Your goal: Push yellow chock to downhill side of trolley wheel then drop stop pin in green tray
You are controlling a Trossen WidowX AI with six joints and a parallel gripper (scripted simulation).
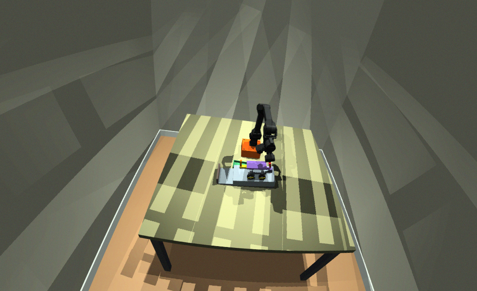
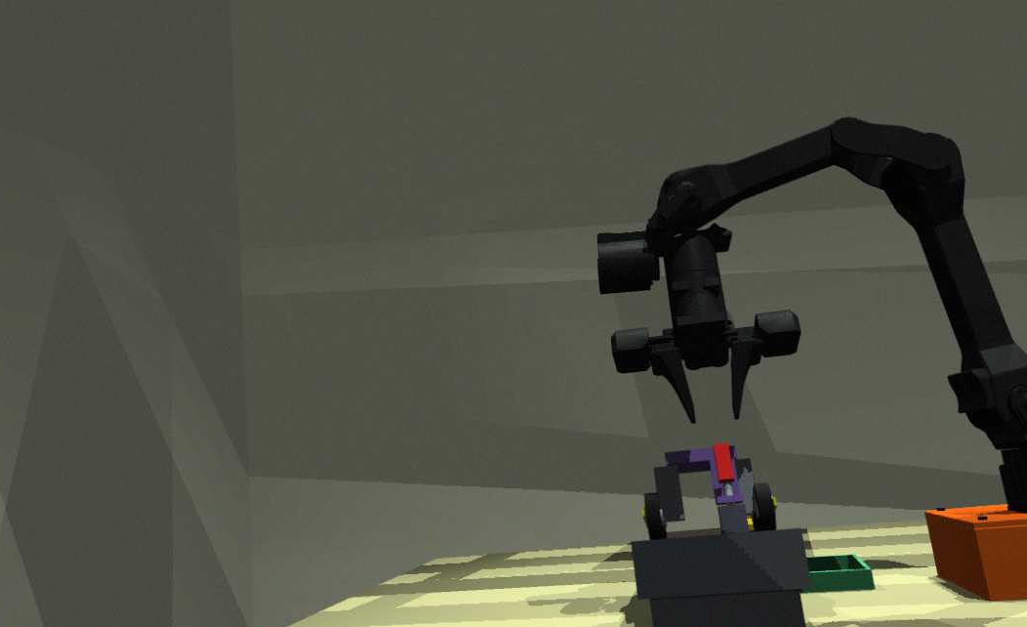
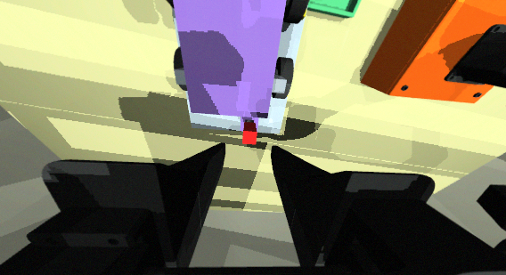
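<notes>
Now: gripper tip 6 cm above the red-headed stop pin and 2 cm to the right of it. Also, from my gripper tip: yellow chock 16 cm to the right, 11 cm below, 3 cm behind; then brown end wall 33 cm to the right, 16 cm below, 2 cm ahead; then trolley 8 cm below, 7 cm to the right, 2 cm ahead.
</notes>
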